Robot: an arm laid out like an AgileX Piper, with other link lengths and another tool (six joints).
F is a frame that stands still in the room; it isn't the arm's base.
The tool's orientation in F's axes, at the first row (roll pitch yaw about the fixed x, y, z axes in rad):
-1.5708 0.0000 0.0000
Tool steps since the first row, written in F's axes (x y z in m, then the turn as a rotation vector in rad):
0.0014 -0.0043 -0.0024 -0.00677 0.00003 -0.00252
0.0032 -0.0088 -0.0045 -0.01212 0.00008 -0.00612
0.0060 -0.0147 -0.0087 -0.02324 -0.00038 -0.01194
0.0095 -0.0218 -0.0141 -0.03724 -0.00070 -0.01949
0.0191 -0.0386 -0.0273 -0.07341 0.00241 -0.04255
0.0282 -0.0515 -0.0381 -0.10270 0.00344 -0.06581
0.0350 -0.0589 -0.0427 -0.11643 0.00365 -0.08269
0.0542 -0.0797 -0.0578 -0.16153 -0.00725 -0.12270
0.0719 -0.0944 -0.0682 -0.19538 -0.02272 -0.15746
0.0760 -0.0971 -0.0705 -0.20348 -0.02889 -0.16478
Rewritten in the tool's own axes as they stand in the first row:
0.0014 0.0024 -0.0043 -0.00677 0.00252 0.00003
0.0032 0.0045 -0.0088 -0.01212 0.00612 0.00008
0.0060 0.0087 -0.0147 -0.02324 0.01194 -0.00038
0.0095 0.0141 -0.0218 -0.03724 0.01949 -0.00070
0.0191 0.0273 -0.0386 -0.07341 0.04255 0.00241
0.0282 0.0381 -0.0515 -0.10270 0.06581 0.00344
0.0350 0.0427 -0.0589 -0.11643 0.08269 0.00365
0.0542 0.0578 -0.0797 -0.16153 0.12270 -0.00725
0.0719 0.0682 -0.0944 -0.19538 0.15746 -0.02272
0.0760 0.0705 -0.0971 -0.20348 0.16478 -0.02889

